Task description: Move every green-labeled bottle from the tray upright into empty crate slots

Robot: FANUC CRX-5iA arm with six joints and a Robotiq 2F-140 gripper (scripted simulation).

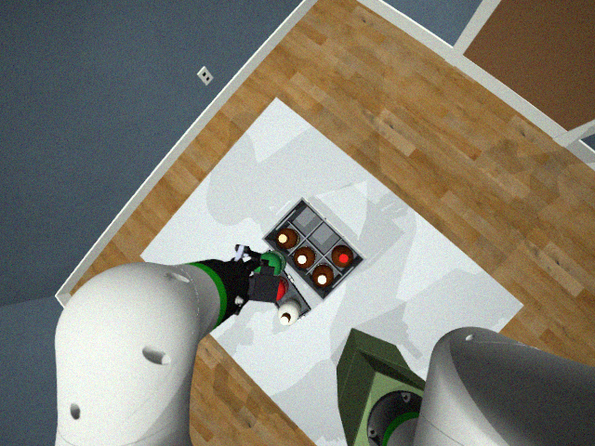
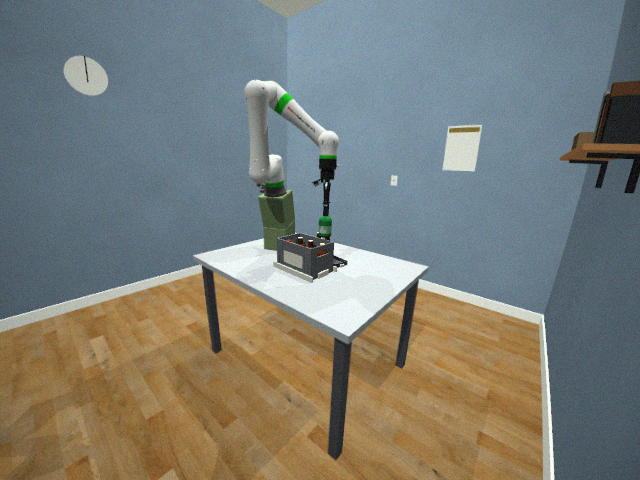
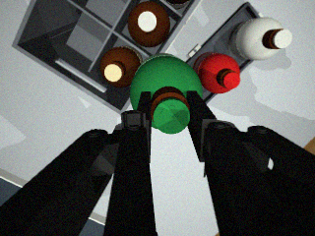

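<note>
Right now the green-labeled bottle is 8 cm below my hand. Also, from my hand: white bottle 15 cm behind, 11 cm to the left, 26 cm below; then red-labeled bottle 6 cm behind, 9 cm to the left, 26 cm below; then crate 5 cm behind, 11 cm to the right, 26 cm below.
</note>
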